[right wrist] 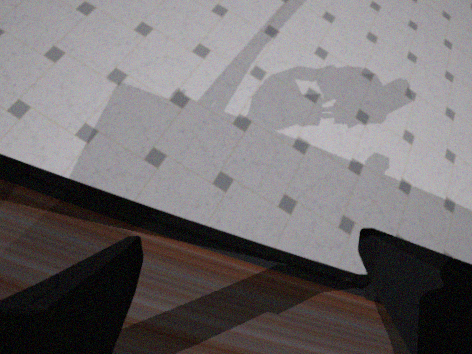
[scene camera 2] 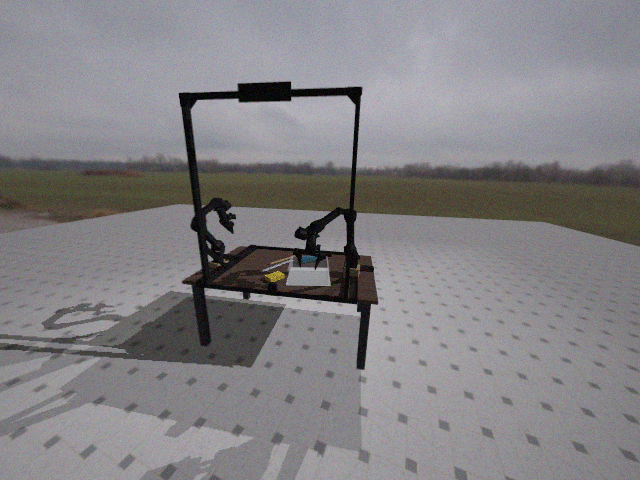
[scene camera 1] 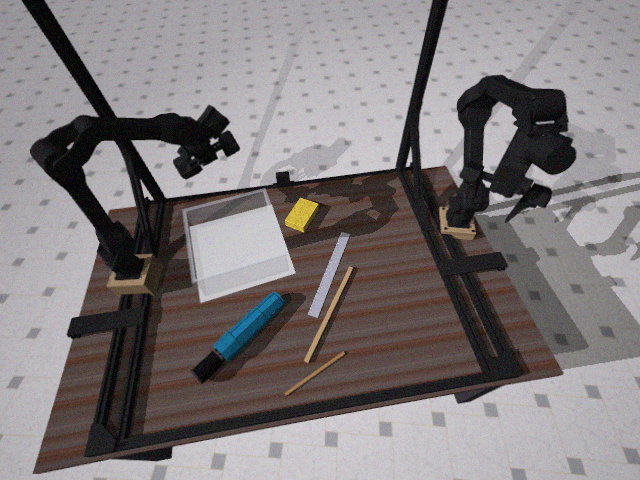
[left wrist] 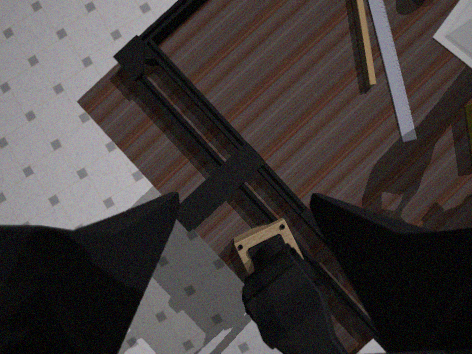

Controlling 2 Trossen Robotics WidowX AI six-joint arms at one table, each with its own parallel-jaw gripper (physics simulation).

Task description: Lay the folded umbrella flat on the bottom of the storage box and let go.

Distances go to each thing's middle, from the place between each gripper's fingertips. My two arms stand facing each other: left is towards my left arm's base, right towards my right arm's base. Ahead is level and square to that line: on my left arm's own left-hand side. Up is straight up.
I see my left gripper 50 mm past the grey flat strip [scene camera 1: 324,286], 380 mm to the left of it and 230 mm above it. Also, from my left hand: storage box [scene camera 1: 233,241] (190 mm behind, 640 mm to the right, 180 mm below); folded umbrella [scene camera 1: 230,344] (100 mm ahead, 650 mm to the right, 200 mm below).
Right now the storage box is 240 mm ahead of my right hand, 30 mm to the left of it and 110 mm below it. Also, from my right hand: grey flat strip (380 mm ahead, 300 mm to the left, 160 mm below); folded umbrella (530 mm ahead, 30 mm to the left, 130 mm below).
